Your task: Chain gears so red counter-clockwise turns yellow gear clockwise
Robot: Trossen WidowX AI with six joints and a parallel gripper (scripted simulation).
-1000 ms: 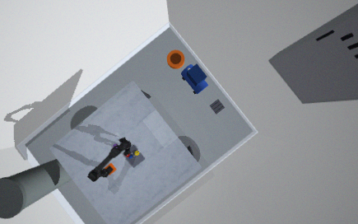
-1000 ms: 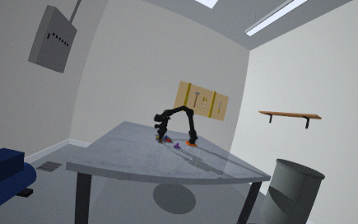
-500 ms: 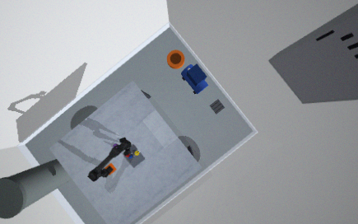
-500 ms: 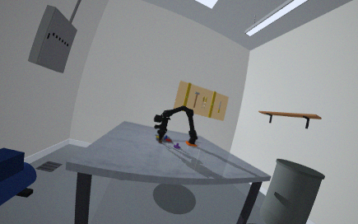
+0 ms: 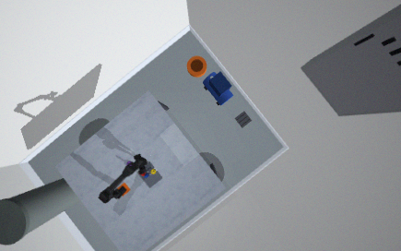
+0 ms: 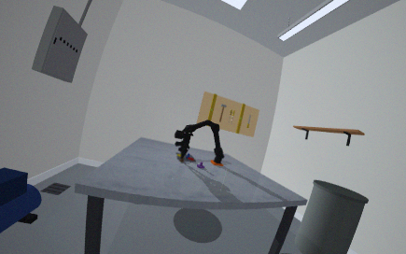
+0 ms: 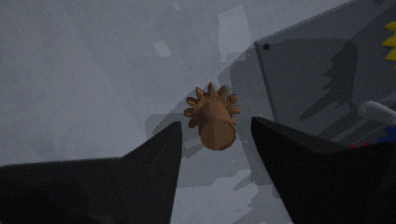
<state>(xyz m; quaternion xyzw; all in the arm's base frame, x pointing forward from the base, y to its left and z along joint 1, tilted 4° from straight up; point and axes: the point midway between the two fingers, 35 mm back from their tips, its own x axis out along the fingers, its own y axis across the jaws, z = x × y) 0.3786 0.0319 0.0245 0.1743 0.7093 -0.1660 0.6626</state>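
My gripper tip is 10 cm past the blue gear, 11 cm to the left of it and 1 cm above it. The rest, counted from my gripper tip: brown gear (1 cm below); then red gear (11 cm behind, 7 cm to the right, 1 cm below); then yellow gear (2 cm behind, 14 cm to the right, 1 cm below).
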